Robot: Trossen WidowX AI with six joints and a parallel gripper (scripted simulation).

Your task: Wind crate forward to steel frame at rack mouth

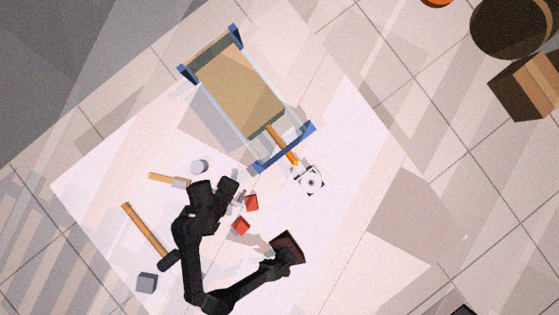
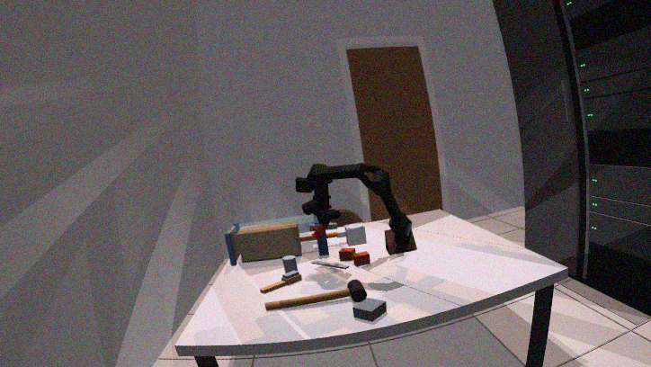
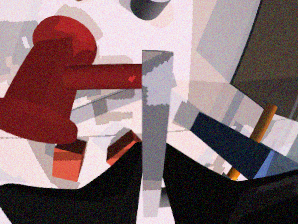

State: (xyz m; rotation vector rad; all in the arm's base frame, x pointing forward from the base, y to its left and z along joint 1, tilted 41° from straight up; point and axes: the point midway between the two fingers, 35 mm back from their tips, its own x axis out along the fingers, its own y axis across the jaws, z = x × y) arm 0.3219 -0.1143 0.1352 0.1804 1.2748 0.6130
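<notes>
The grey crank bar lies 1 cm ahead of my gripper tip, 1 cm to the left of it and 1 cm above it. From my gripper tip the other things lie so: red knob 3 cm ahead, 6 cm to the left, 1 cm above; then blue steel frame 2 cm behind, 27 cm to the right, 5 cm below; then flat grey bar 1 cm to the left, 16 cm below.
</notes>
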